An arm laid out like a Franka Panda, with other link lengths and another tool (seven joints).
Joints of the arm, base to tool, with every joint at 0 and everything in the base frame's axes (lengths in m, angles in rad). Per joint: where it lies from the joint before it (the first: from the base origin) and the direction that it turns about. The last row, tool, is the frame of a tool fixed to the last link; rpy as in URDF.
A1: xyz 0 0 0.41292 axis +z
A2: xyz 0 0 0 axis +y
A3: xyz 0 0 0.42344 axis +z
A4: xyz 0.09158 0 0 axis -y
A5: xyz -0.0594 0 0.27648 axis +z
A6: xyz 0 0 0 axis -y
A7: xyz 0.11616 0 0 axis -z
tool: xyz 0.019 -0.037 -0.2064 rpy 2.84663 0 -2.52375
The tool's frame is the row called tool.
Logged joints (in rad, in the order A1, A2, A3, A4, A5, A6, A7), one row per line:
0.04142, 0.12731, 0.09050, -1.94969, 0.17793, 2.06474, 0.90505
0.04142, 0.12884, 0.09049, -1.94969, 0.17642, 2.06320, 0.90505
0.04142, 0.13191, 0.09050, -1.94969, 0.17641, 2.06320, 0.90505
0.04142, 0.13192, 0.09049, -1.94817, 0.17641, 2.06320, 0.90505
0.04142, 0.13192, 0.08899, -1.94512, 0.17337, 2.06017, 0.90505
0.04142, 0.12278, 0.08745, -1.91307, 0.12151, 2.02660, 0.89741
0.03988, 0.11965, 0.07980, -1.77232, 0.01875, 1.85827, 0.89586
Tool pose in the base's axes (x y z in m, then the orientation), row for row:
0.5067, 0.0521, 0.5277, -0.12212, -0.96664, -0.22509, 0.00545
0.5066, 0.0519, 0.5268, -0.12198, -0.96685, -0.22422, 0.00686
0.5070, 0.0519, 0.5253, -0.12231, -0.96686, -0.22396, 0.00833
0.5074, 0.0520, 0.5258, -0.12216, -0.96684, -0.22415, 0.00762
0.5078, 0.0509, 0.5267, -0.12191, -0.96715, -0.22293, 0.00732
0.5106, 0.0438, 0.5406, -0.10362, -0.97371, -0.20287, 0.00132
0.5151, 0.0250, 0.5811, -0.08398, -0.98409, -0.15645, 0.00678
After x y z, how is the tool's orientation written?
As a quaternion, x y z w.
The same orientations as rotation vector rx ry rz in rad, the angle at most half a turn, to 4 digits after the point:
-0.3823, -3.0263, -0.7047
-0.3815, -3.0243, -0.7013
-0.3822, -3.0215, -0.6999
-0.3819, -3.0228, -0.7008
-0.3812, -3.0243, -0.6971
-0.3253, -3.0564, -0.6368
-0.2627, -3.0783, -0.4894

